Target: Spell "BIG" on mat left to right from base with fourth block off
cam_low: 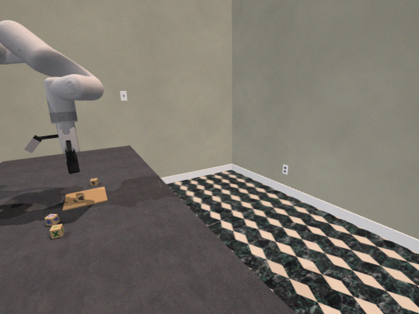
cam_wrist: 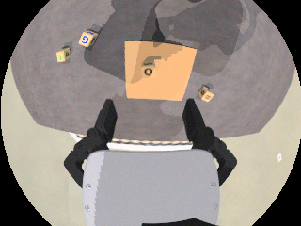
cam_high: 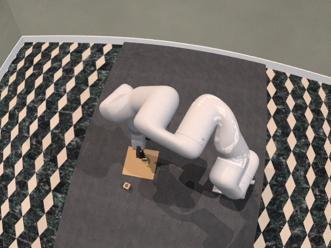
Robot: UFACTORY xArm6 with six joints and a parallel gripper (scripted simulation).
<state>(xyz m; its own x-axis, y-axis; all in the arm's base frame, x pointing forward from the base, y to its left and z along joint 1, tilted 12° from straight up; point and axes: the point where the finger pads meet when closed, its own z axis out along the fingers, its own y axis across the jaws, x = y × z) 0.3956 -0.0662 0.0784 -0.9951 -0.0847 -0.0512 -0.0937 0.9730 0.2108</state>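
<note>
Now: hand 130 mm above the tan mat, 20 mm to the right of it and 20 mm short of it. The rest, counted from my hand: B block: 150 mm to the left, 120 mm below, 50 mm ahead; G block: 120 mm to the right, 120 mm below, 70 mm behind.
</note>
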